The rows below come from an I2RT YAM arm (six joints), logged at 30 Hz.
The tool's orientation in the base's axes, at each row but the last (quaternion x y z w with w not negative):
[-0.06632 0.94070 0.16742 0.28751]
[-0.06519 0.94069 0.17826 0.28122]
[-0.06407 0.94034 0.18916 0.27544]
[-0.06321 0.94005 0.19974 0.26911]
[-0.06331 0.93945 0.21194 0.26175]
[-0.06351 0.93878 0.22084 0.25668]
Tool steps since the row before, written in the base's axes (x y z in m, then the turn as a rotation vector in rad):
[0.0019 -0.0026 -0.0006 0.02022 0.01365 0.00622]
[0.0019 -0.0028 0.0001 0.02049 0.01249 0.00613]
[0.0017 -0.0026 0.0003 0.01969 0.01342 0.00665]
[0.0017 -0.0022 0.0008 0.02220 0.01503 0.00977]
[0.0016 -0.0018 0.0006 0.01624 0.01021 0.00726]
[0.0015 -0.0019 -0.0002 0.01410 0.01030 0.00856]
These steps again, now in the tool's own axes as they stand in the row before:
[-0.0012 -0.0030 0.0005 -0.02059 0.01002 0.01047]
[-0.0016 -0.0030 -0.0002 -0.02074 0.00885 0.01024]
[-0.0015 -0.0027 -0.0004 -0.02037 0.01006 0.00981]
[-0.0018 -0.0021 -0.0007 -0.02417 0.01202 0.00925]
[-0.0017 -0.0018 -0.0005 -0.01773 0.00813 0.00634]
[-0.0012 -0.0021 0.0000 -0.01655 0.00920 0.00441]

